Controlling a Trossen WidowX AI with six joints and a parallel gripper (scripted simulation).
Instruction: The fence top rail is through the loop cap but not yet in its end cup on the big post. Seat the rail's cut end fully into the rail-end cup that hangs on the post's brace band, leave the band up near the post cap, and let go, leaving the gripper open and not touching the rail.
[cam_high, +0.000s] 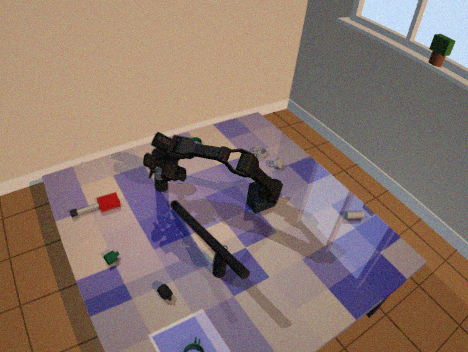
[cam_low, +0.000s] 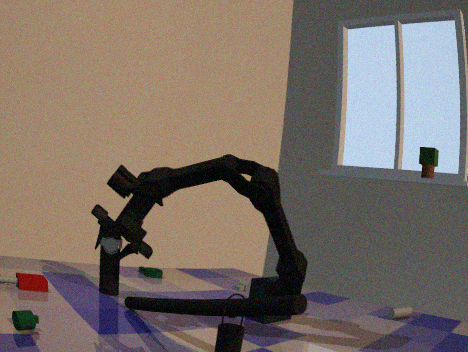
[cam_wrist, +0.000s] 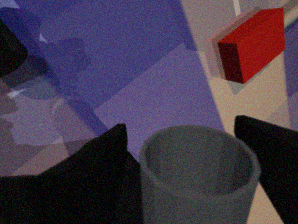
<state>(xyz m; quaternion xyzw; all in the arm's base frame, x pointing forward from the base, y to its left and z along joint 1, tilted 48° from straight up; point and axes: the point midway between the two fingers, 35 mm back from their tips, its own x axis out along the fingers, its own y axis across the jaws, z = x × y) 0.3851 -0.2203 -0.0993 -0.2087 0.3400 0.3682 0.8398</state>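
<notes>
The cup is 30 mm behind my gripper tip, 30 mm above it and 20 mm to the right of it. The rest, counted from my gripper tip: green fitting (280 mm ahead, 200 mm to the left, 110 mm below); then handle (280 mm ahead, 110 mm below, 90 mm to the right); then pale brace band (40 mm to the right, 40 mm behind, 30 mm above).
</notes>
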